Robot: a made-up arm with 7 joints. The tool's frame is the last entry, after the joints. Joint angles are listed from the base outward.
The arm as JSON. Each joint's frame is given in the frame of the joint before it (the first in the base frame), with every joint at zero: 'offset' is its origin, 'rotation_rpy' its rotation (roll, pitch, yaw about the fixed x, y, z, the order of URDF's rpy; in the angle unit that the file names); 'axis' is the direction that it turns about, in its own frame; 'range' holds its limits. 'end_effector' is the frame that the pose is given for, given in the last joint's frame.
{
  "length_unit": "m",
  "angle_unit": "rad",
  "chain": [
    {
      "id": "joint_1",
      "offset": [
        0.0,
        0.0,
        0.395
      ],
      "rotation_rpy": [
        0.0,
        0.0,
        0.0
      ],
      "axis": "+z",
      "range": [
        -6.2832,
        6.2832
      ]
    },
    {
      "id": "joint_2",
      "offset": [
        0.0,
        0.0,
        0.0
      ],
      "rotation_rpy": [
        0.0,
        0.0,
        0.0
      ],
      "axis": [
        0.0,
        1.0,
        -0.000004
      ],
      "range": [
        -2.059,
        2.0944
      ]
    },
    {
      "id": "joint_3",
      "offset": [
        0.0,
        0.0,
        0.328
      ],
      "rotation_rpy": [
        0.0,
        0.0,
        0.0
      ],
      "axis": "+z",
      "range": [
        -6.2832,
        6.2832
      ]
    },
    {
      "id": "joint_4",
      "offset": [
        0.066,
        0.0,
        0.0
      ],
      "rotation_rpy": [
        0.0,
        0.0,
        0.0
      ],
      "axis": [
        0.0,
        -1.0,
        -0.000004
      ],
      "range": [
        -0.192,
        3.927
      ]
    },
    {
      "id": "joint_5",
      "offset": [
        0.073,
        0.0,
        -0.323
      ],
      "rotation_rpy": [
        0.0,
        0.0,
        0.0
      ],
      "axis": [
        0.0,
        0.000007,
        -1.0
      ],
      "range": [
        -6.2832,
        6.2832
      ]
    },
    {
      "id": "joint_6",
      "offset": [
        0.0,
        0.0,
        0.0
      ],
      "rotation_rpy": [
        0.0,
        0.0,
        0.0
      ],
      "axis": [
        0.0,
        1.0,
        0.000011
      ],
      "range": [
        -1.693,
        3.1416
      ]
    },
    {
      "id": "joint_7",
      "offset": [
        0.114,
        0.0,
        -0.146
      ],
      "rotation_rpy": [
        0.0,
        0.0,
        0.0
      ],
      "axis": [
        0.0,
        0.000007,
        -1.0
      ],
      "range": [
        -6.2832,
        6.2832
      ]
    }
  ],
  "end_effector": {
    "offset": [
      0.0,
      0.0,
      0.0
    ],
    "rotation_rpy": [
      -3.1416,
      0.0,
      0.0
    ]
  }
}
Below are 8 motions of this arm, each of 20 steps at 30 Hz.
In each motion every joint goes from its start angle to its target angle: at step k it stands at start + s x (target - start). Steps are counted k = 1, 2, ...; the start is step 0. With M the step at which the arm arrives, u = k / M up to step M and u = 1 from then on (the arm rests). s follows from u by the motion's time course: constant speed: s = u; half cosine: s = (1 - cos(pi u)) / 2; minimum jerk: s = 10 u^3 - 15 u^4 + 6 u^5.
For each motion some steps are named. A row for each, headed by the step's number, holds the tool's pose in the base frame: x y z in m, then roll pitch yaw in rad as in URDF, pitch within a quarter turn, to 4 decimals.
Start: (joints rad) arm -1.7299 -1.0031 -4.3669 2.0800 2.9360 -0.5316 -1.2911
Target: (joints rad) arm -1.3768 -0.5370 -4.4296 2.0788 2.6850 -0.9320 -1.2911
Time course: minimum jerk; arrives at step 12
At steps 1, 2, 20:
1: 0.5011 0.3569 0.5285 -1.8977 -0.8639 -1.3569
2: 0.4958 0.3577 0.5360 -1.8929 -0.8597 -1.3620
20: 0.3449 0.3036 0.7245 -1.8850 -0.6698 -1.4456

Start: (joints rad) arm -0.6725 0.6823 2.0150 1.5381 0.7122 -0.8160 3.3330
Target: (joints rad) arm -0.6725 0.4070 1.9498 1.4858 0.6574 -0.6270 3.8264
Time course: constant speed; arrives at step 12
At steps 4, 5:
4: 0.4565 0.1966 0.8683 1.1969 -0.2248 2.1768
5: 0.4494 0.2066 0.8723 1.1925 -0.2286 2.2039

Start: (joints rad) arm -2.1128 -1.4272 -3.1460 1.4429 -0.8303 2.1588 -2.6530
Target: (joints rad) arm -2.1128 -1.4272 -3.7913 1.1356 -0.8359 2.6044 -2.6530
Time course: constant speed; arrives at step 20
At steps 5, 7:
5: 0.3009 0.1214 0.0914 -0.4490 -0.5742 2.4852
7: 0.3114 0.1031 0.1147 -0.3942 -0.4718 2.4396

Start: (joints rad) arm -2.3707 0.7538 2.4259 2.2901 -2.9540 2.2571 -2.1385
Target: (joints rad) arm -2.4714 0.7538 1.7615 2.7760 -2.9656 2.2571 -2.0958
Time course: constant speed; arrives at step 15
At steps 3, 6, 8, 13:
3: -0.2810 -0.3940 0.9578 2.5715 0.9680 -0.7384
6: -0.3277 -0.3843 0.9349 2.6677 0.9964 -0.8342
8: -0.3575 -0.3706 0.9213 2.7199 1.0155 -0.9100
13: -0.4215 -0.3141 0.8952 2.8003 1.0625 -1.1478

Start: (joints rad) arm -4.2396 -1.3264 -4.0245 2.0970 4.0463 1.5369 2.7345
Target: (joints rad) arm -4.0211 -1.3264 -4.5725 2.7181 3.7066 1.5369 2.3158
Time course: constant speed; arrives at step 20
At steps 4, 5, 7, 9, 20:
4: 0.0795 -0.7922 0.4897 0.2986 -0.1957 0.8221
5: 0.0996 -0.7905 0.5061 0.3106 -0.1450 0.8345
7: 0.1414 -0.7840 0.5369 0.3337 -0.0426 0.8607
9: 0.1847 -0.7732 0.5649 0.3558 0.0613 0.8887
20: 0.4282 -0.6454 0.6544 0.4768 0.6491 1.0923

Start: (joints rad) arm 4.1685 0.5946 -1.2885 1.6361 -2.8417 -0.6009 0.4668
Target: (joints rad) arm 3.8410 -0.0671 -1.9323 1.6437 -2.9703 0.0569 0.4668
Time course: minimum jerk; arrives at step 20
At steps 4, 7, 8, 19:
4: -0.5101 -0.0005 0.5312 2.9148 0.9371 -0.7588
7: -0.5017 0.1006 0.5930 2.5977 1.0566 -1.1594
8: -0.4891 0.1497 0.6189 2.4179 1.0880 -1.3851
19: -0.1808 0.5192 0.7143 1.4105 0.8630 -2.9417

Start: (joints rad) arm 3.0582 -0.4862 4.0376 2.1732 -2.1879 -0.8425 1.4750
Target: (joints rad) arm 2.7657 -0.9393 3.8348 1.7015 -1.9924 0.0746 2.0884
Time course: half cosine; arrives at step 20
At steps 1, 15, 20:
1: 0.3574 0.3480 0.7761 1.5484 -1.1365 3.0437
15: 0.6464 0.2243 0.4372 -2.2644 -0.8395 -0.4801
20: 0.6610 0.1842 0.3597 -2.3653 -0.6865 -0.6094

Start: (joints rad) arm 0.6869 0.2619 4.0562 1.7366 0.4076 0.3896 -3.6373
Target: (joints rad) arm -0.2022 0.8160 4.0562 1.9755 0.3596 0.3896 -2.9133
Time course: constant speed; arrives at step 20
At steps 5, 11, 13, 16, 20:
5: 0.0983 -0.4056 1.0388 -1.3390 1.2894 -2.9746
11: 0.1175 -0.3773 1.0670 -0.8238 1.2604 -2.6985
13: 0.1294 -0.3763 1.0700 -0.6967 1.2359 -2.6424
16: 0.1491 -0.3841 1.0681 -0.5537 1.1918 -2.5978
20: 0.1735 -0.4126 1.0538 -0.4345 1.1280 -2.5954

